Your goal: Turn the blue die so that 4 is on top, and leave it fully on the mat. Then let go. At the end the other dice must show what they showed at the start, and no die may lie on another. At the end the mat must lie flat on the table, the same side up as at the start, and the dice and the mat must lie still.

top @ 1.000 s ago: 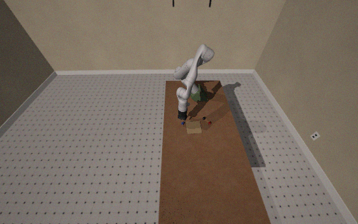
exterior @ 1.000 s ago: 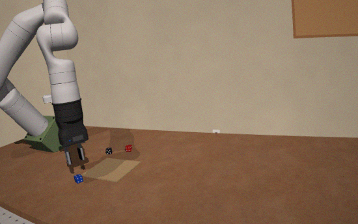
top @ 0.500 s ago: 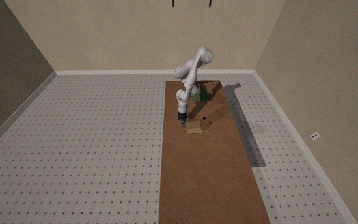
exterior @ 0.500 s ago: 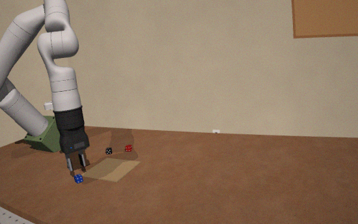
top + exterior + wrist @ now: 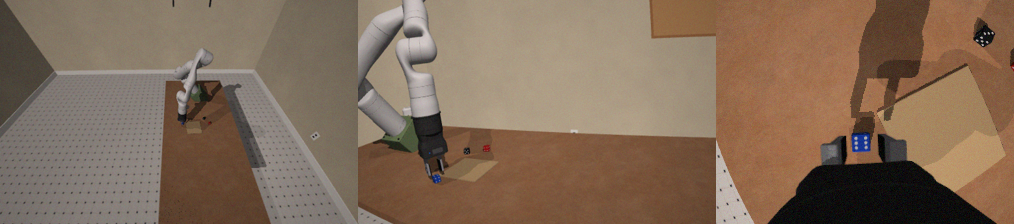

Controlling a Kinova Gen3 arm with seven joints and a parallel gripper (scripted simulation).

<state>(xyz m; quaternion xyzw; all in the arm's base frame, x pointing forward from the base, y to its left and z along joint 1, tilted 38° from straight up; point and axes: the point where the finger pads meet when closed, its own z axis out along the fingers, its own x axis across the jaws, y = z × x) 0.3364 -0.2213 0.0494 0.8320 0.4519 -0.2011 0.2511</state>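
Now: hand 4 cm above the blue die. From my hand the other things lie so: red die (4 cm ahead, 26 cm to the left, 4 cm below); then tan mat (6 cm ahead, 10 cm to the left, 5 cm below); then black die (2 cm behind, 22 cm to the left, 4 cm below).
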